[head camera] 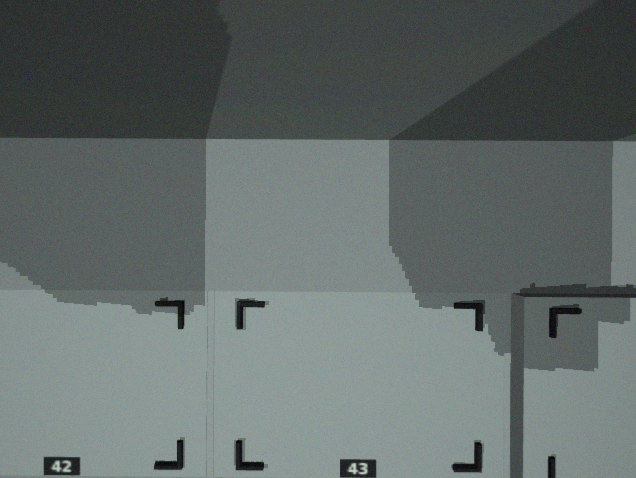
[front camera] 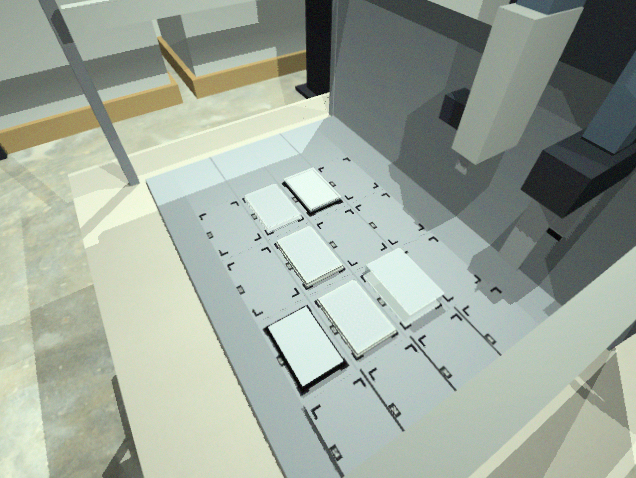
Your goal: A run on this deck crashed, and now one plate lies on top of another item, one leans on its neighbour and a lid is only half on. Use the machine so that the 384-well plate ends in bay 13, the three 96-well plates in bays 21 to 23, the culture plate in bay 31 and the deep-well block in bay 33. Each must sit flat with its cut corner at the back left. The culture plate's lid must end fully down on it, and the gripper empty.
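Pixels of known places: gripper, fingertip midpoint: [front camera: 530, 246]; robot's base, link origin: [front camera: 201, 216].
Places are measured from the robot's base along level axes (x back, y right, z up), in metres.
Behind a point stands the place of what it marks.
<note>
In the front view, the dark-edged 384-well plate [front camera: 305, 346] @(x -0.398, y -0.042, z 0.014 m) lies at the front-left row's near end. Three pale 96-well plates [front camera: 272, 207] @(x -0.073, y -0.147, z 0.014 m) [front camera: 309, 254] @(x -0.233, y -0.149, z 0.014 m) [front camera: 356, 317] @(x -0.399, y -0.146, z 0.014 m) lie in line in the second row. The culture plate [front camera: 338, 201] @(x -0.128, y -0.292, z 0.005 m) is in the third row's far bay, its dark edge showing around the pale lid [front camera: 312, 188] @(x -0.068, y -0.257, z 0.017 m), which covers it almost edge to edge. The taller deep-well block [front camera: 406, 282] @(x -0.400, y -0.255, z 0.042 m) is in the third row, nearer the camera. Cut corners and fine seating are too small to tell. My gripper's dark body is raised at the right; its jaws cannot be made out clearly. No plate hangs under it.
The head view shows the number tags for bay 42 [head camera: 61, 466] @(x -0.228, y -0.318, z 0.000 m) and bay 43 [head camera: 357, 468] @(x -0.392, y -0.318, z 0.000 m), with black corner marks and shadows. A pale column [front camera: 506, 87] @(x -0.396, y -0.324, z 0.390 m) hangs beside the gripper body. A pale rail [front camera: 555, 354] @(x -0.622, y -0.076, z 0.400 m) crosses the front view's lower right.
</note>
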